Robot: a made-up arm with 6 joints.
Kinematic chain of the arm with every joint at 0, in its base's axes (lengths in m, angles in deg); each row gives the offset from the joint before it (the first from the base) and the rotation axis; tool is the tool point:
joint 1: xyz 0 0 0.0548 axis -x
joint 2: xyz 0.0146 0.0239 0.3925 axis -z
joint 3: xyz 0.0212 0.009 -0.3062 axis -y
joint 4: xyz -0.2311 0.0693 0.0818 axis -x
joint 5: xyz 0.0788 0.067 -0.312 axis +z
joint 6: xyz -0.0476 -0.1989 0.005 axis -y
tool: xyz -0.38 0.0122 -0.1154
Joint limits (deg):
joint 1: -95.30..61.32
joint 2: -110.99..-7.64
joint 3: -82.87..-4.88
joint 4: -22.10..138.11
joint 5: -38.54..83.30
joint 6: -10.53..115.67
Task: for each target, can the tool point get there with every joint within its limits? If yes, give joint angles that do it. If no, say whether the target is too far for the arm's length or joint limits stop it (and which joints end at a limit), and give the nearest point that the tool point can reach.
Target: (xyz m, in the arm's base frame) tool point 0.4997 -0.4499 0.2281
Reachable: yes | joints -41.36 -60.28 -18.52 84.73 67.19 30.04
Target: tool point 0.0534 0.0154 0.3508
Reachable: no: joint limits stop it (at a limit: joint 1, joint 3, joint 6) | nearest point 0.0723 -0.0740 0.4553 | short by 0.139 m
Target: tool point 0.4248 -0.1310 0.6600
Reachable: yes | joints 23.43 -49.25 -17.23 105.54 -11.07 83.23
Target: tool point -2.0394 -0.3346 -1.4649
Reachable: no: too far | nearest point -0.5997 -0.1645 -0.3889 | short by 1.805 m
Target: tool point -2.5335 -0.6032 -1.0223
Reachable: no: too far | nearest point -0.6815 -0.2329 -0.2283 | short by 2.049 m
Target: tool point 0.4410 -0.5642 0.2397
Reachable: yes | joints -33.71 -68.74 -13.94 88.29 31.25 32.86
